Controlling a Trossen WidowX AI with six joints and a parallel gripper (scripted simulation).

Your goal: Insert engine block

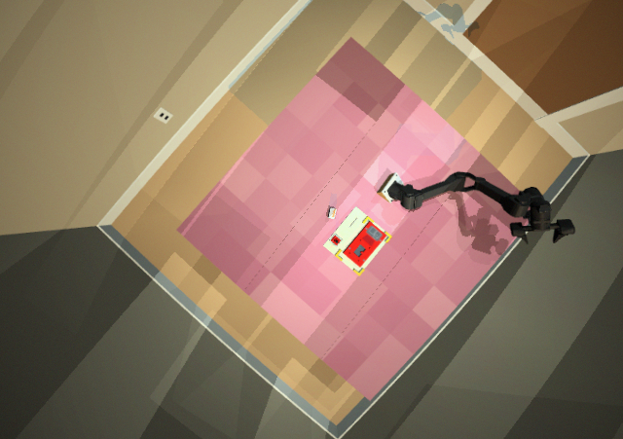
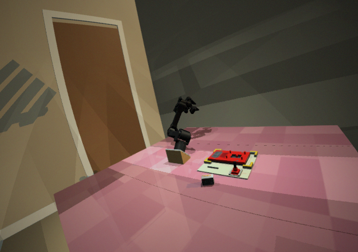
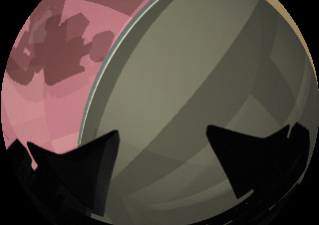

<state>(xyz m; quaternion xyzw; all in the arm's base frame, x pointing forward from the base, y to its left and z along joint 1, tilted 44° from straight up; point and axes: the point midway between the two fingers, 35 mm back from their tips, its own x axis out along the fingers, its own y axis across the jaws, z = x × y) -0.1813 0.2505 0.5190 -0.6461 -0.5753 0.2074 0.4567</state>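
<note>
The engine block is 71 cm to the right of my gripper tip, 45 cm ahead of it and 22 cm below it. Round my gripper tip: cream base board: 51 cm to the right, 48 cm ahead, 22 cm below; dark upright peg: 61 cm to the right, 54 cm ahead, 19 cm below.
</note>
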